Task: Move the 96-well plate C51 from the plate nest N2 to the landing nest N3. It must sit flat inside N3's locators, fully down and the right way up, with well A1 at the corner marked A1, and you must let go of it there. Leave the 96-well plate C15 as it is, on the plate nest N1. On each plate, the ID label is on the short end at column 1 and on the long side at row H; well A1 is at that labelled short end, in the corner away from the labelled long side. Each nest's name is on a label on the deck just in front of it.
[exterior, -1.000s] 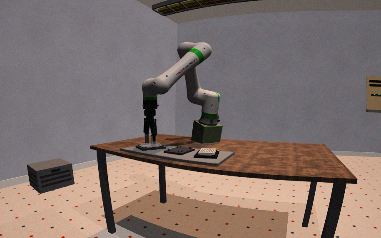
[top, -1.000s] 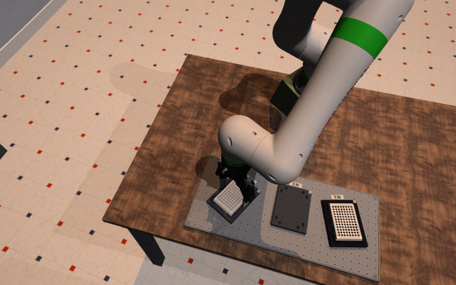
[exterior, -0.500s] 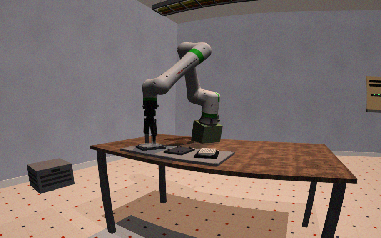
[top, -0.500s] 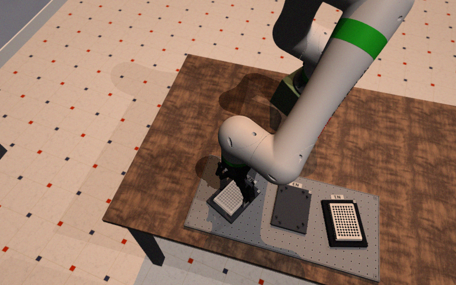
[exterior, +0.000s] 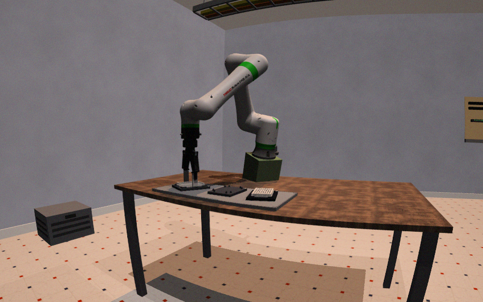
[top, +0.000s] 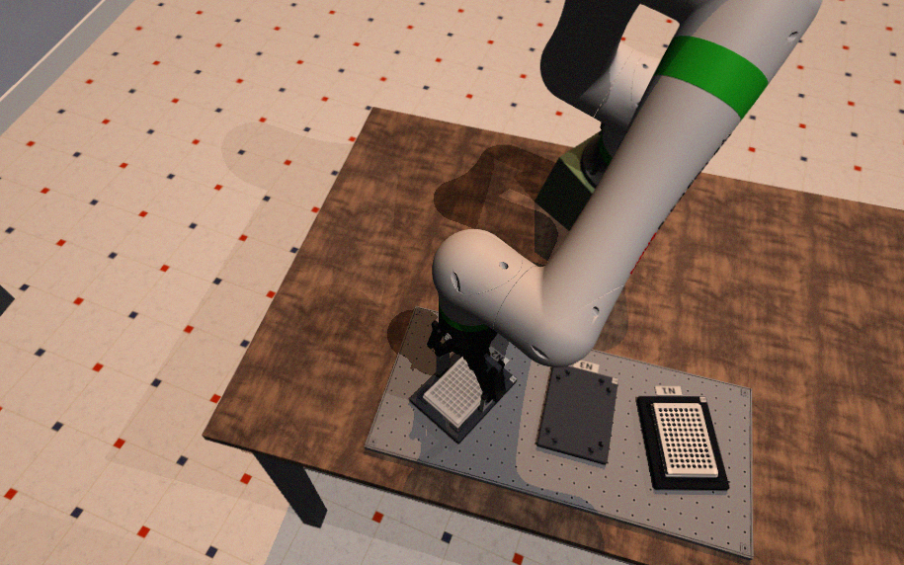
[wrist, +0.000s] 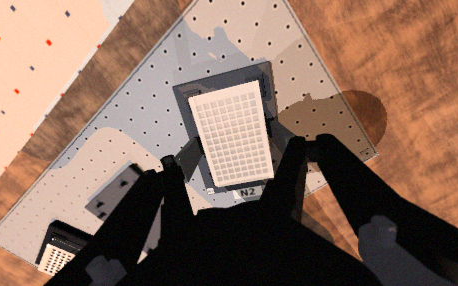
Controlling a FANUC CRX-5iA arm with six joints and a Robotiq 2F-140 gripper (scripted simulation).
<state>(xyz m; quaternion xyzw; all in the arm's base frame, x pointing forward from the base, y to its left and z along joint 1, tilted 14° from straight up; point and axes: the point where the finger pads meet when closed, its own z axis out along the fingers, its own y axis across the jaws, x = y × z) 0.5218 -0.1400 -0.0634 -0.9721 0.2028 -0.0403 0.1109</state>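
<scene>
My gripper is now 20 mm above the white 96-well plate C51. From my hand the other things lie so: dark plate nest N2: 30 mm below; N2 label: 90 mm behind, 40 mm to the left, 40 mm below; landing nest N3: 30 mm behind, 210 mm to the left, 30 mm below.
</scene>
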